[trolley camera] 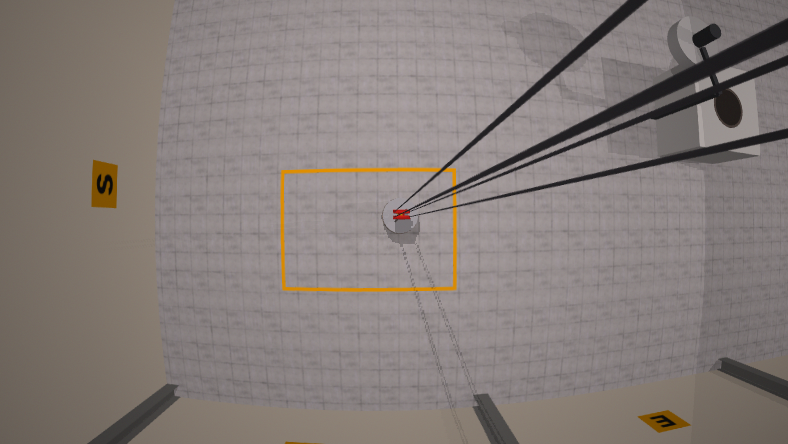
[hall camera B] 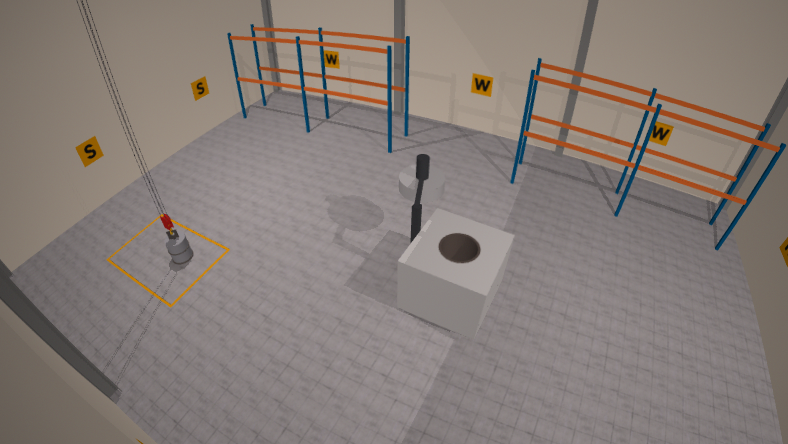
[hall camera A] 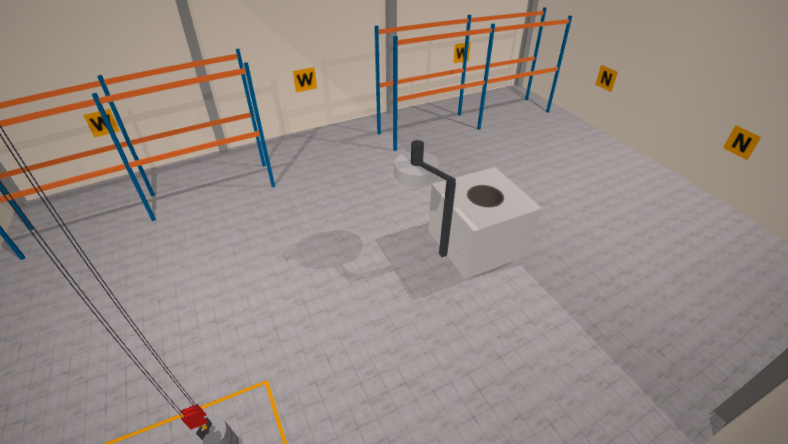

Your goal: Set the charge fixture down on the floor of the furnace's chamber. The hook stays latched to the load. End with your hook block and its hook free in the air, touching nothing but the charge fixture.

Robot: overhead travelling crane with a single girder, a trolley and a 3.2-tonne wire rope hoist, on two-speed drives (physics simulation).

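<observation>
The charge fixture (hall camera A: 221, 432) (hall camera B: 179, 250) (trolley camera: 389, 220) is a grey ribbed cylinder, upright within the yellow floor rectangle (hall camera B: 139, 282) (trolley camera: 282, 231). Its shadow lies close by; whether its base touches the floor is unclear. My hook (hall camera A: 204, 428) (hall camera B: 172, 232) is latched to its top, under the red hook block (hall camera A: 193, 416) (hall camera B: 166, 221) (trolley camera: 401, 214). In the trolley view the block hides the hook. The furnace (hall camera A: 499, 242) (hall camera B: 441, 295) (trolley camera: 744, 132) is a pale block, well apart from the fixture, with a round dark opening (hall camera A: 485, 196) (hall camera B: 459, 248) (trolley camera: 728, 108) on top. The chamber's floor is hidden.
The round pale lid (hall camera A: 414, 175) (hall camera B: 410, 184) (trolley camera: 679, 41) hangs beside the furnace from a black arm (hall camera A: 435, 171) (hall camera B: 419, 193) with an upright post (hall camera A: 447, 217). Blue and orange racks (hall camera A: 395, 93) (hall camera B: 389, 99) stand along the W wall.
</observation>
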